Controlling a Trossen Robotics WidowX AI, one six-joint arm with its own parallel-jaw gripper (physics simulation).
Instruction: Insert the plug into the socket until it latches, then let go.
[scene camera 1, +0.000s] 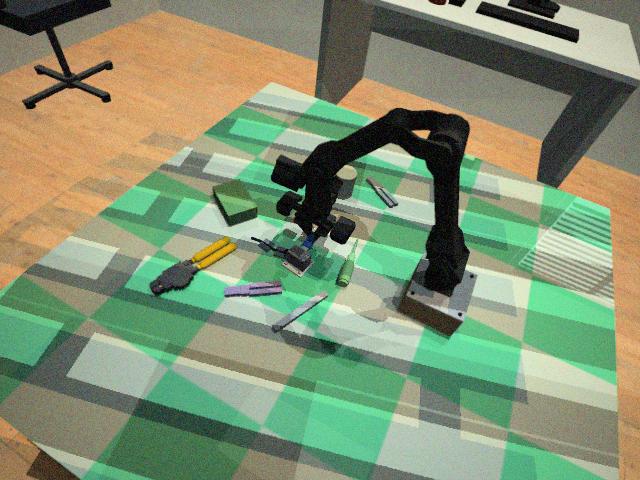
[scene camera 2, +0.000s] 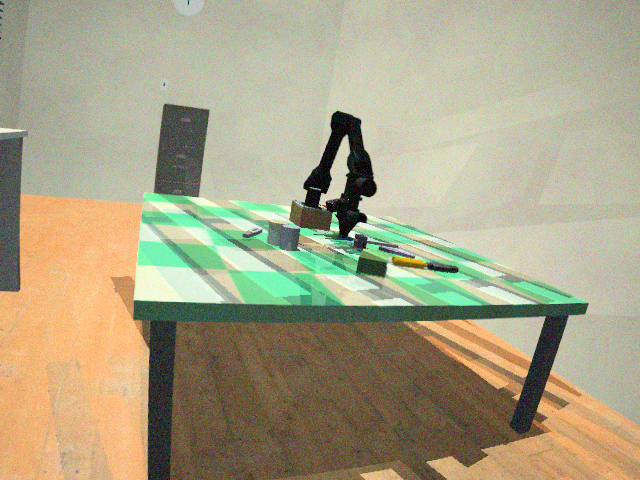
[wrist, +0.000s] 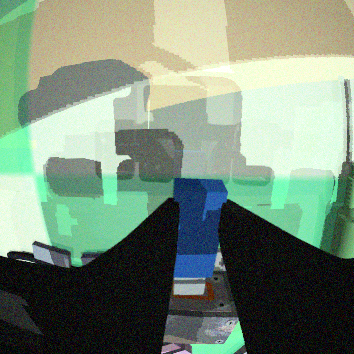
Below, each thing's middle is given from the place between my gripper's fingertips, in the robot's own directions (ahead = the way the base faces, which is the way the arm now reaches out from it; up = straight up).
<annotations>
The socket (wrist: 212, 315) lies 10 mm ahead of my hand, 70 mm to the left of it and 10 mm below it. Also, from my hand: blue plug (wrist: 200, 199) 20 mm to the left; yellow-handled pliers (scene camera 1: 179, 275) 210 mm ahead, 200 mm to the left, 20 mm below; green block (scene camera 1: 236, 204) 240 mm ahead, 20 mm to the right, 10 mm below.
</annotations>
